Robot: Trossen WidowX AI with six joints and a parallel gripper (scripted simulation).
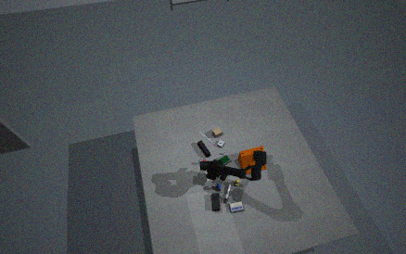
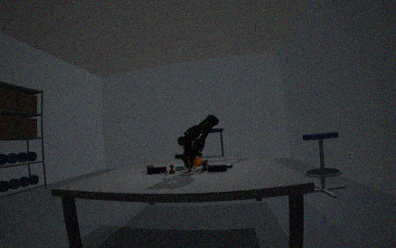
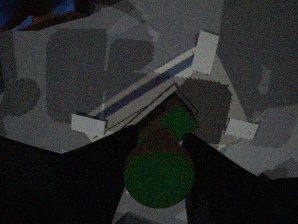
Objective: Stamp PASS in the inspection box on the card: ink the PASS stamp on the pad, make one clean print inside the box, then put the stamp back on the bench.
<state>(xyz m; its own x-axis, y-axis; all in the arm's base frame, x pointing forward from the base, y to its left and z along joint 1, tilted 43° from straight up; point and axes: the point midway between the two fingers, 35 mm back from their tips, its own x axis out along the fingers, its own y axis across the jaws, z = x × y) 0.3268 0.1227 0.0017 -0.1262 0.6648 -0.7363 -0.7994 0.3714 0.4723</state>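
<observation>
Right now the green-knobbed stamp is right at my gripper tip. From my gripper tip the other things lie so: red stamp (50 mm ahead, 110 mm to the right); then blue stamp (20 mm behind, 90 mm to the left); then white card (10 mm to the right, 30 mm below).
</observation>
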